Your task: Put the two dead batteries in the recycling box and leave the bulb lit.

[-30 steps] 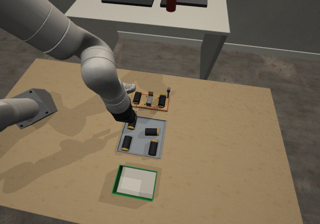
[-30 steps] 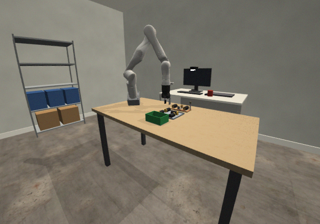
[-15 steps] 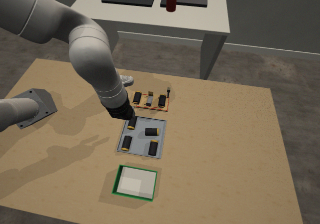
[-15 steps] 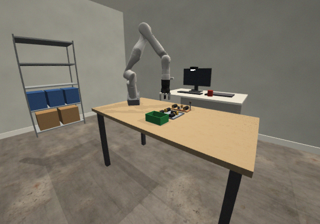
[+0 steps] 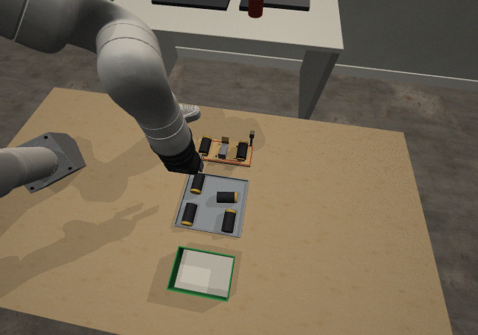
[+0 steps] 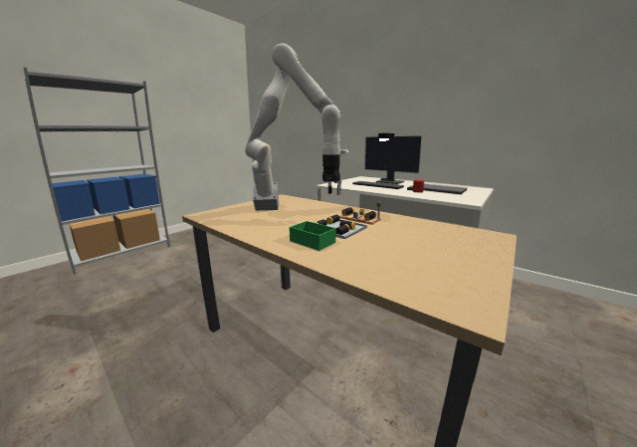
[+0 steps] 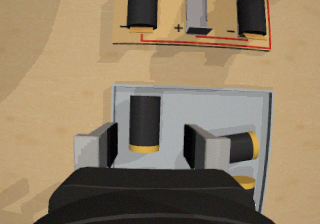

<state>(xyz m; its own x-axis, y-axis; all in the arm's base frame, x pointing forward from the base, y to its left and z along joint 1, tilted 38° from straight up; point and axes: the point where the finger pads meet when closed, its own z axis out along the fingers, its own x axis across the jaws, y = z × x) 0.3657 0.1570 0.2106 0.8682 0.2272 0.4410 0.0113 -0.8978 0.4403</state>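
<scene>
The grey tray lies 16 cm below my hand, 5 cm to the right of it and 5 cm ahead of it. Round my hand: green recycling box 24 cm to the right, 14 cm below, 7 cm ahead.
</scene>
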